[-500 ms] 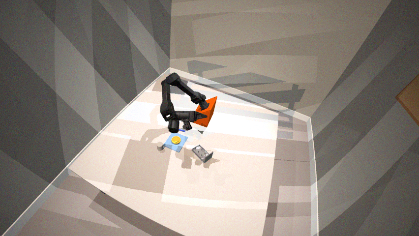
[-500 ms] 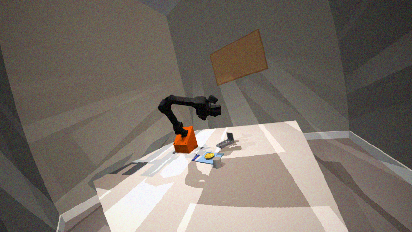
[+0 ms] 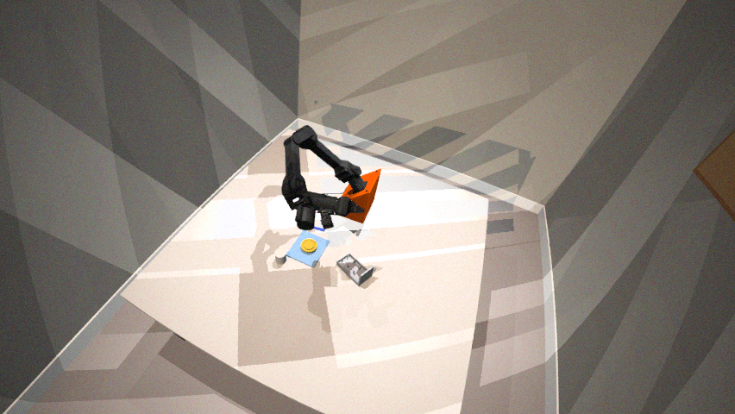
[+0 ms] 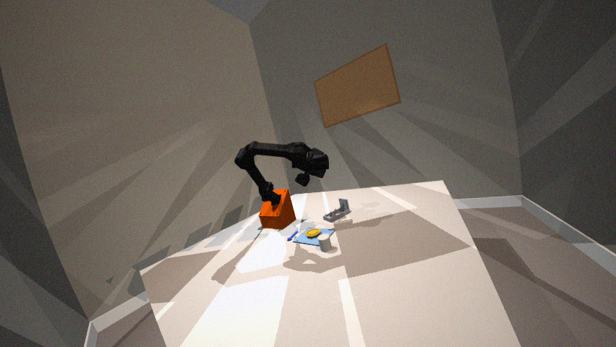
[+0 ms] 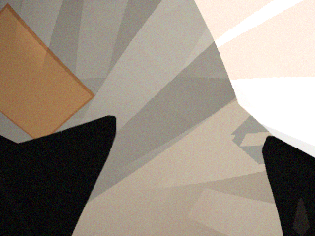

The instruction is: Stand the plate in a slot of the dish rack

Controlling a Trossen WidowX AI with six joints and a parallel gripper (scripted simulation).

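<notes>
Right now my gripper tip is 270 mm above the yellow plate, 180 mm to the left of it and 20 mm short of it. Round my gripper tip: blue spoon: 280 mm below, 200 mm to the right, 90 mm behind; light blue mat: 280 mm below, 180 mm to the right, 20 mm ahead; grey dish rack: 260 mm below, 60 mm ahead, 30 mm to the left.
</notes>
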